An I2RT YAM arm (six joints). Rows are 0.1 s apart.
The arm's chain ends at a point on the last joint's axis. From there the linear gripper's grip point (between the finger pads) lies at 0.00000 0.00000 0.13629 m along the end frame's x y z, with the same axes.
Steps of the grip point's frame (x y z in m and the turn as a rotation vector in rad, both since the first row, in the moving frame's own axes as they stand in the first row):
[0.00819 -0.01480 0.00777 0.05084 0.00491 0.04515]
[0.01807 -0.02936 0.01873 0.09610 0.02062 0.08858]
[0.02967 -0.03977 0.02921 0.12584 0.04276 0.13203]
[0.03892 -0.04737 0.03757 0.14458 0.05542 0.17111]
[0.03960 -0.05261 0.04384 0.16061 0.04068 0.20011]
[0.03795 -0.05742 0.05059 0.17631 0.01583 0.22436]
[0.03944 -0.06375 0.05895 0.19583 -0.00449 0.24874]
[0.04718 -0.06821 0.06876 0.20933 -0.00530 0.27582]
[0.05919 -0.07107 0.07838 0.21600 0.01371 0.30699]
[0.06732 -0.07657 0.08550 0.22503 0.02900 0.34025]
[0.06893 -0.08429 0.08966 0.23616 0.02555 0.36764]
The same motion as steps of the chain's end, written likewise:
[0.00736 -0.00789 0.00795 0.05084 0.00491 0.04515]
[0.01469 -0.01643 0.01939 0.09610 0.02062 0.08858]
[0.02275 -0.02310 0.03041 0.12584 0.04276 0.13203]
[0.02976 -0.02848 0.03920 0.14458 0.05542 0.17111]
[0.03194 -0.03152 0.04570 0.16061 0.04068 0.20011]
[0.03314 -0.03396 0.05271 0.17631 0.01583 0.22436]
[0.03675 -0.03743 0.06154 0.19583 -0.00449 0.24874]
[0.04399 -0.04015 0.07172 0.20933 -0.00530 0.27582]
[0.05290 -0.04260 0.08153 0.21600 0.01371 0.30699]
[0.05833 -0.04741 0.08896 0.22503 0.02900 0.34025]
[0.05974 -0.05375 0.09344 0.23616 0.02555 0.36764]

